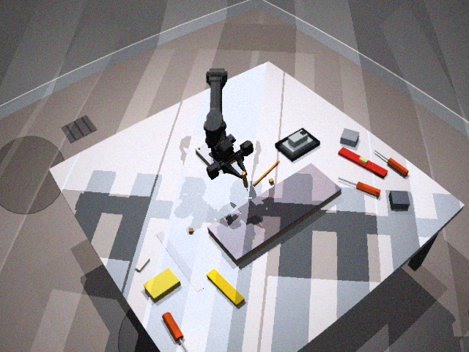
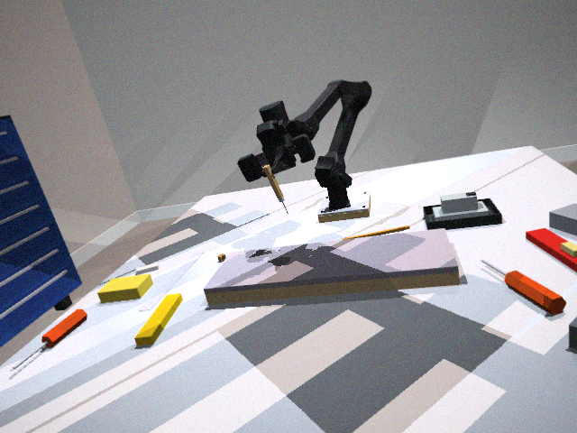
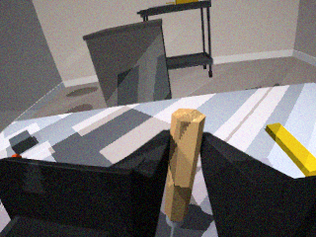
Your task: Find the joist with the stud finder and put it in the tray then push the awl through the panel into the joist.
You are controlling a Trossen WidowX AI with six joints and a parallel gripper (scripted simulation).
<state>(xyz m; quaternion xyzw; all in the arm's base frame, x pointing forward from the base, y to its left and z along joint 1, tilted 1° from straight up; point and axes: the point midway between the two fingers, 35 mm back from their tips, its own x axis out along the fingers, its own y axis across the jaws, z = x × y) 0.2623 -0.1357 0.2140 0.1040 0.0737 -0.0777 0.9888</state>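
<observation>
Now: the awl 6 cm below my gripper tip, 1 cm to the left of it and 1 cm behind it. Also, from my gripper tip: yellow block: 42 cm to the right, 22 cm below, 1 cm ahead; then pencil: 23 cm below, 22 cm to the left, 10 cm behind; then yellow bar: 27 cm to the right, 22 cm below, 17 cm ahead.
</observation>
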